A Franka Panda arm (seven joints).
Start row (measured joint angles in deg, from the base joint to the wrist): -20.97 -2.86 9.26 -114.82 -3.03 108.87 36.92
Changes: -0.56 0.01 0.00 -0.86 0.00 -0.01 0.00; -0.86 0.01 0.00 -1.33 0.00 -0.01 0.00; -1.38 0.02 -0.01 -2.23 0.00 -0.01 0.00; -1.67 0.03 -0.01 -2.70 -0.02 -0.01 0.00; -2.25 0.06 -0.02 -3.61 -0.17 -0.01 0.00; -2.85 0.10 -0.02 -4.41 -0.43 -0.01 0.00; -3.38 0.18 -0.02 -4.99 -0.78 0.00 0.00
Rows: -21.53 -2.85 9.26 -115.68 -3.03 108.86 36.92; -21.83 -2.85 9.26 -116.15 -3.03 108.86 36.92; -22.35 -2.84 9.25 -117.05 -3.03 108.86 36.92; -22.64 -2.83 9.25 -117.52 -3.05 108.86 36.92; -23.22 -2.80 9.24 -118.43 -3.20 108.86 36.92; -23.82 -2.76 9.24 -119.23 -3.46 108.86 36.92; -24.35 -2.68 9.24 -119.81 -3.81 108.87 36.92
